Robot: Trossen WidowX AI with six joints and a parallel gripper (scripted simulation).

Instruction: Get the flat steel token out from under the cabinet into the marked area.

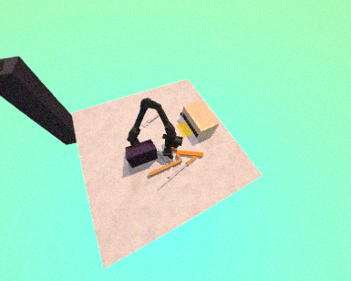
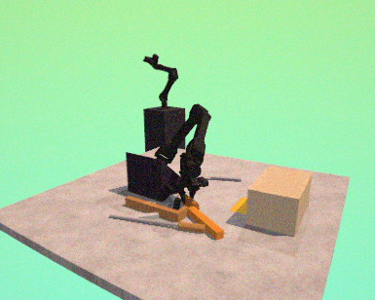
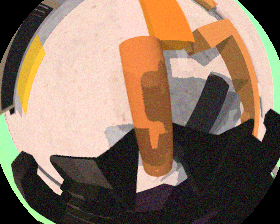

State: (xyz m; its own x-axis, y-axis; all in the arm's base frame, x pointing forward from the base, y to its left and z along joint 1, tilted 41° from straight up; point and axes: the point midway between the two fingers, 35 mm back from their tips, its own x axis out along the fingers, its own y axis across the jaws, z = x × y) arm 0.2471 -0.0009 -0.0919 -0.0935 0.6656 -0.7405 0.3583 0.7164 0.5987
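Now: the dark-handled tool 4 cm behind my gripper tip and 2 cm to the right of it. Round my gripper tip: orange bar: 16 cm ahead, 9 cm to the right, 1 cm above.
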